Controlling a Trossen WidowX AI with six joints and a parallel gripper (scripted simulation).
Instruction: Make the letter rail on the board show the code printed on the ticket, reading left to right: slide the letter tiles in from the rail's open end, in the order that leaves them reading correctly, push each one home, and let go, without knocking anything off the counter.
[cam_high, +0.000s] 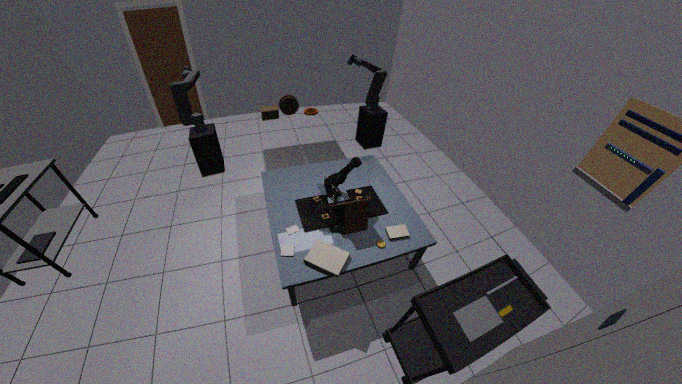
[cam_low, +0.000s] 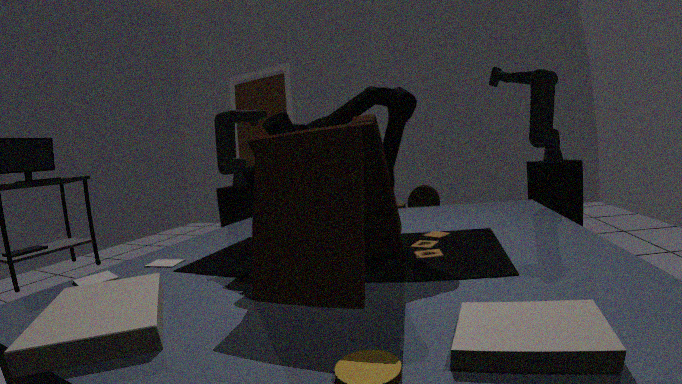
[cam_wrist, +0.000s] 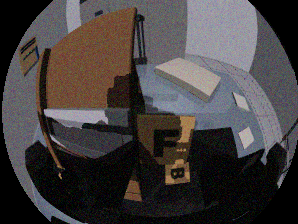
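Right now the white printed slip is 4 cm behind my gripper tip, 11 cm to the left of it and 8 cm below it. From my gripper tip the other things lie so: black mat: 12 cm behind, 14 cm to the left, 15 cm below; tan letter tile: right at my gripper tip; pale block: 35 cm ahead, 45 cm to the left, 14 cm below.
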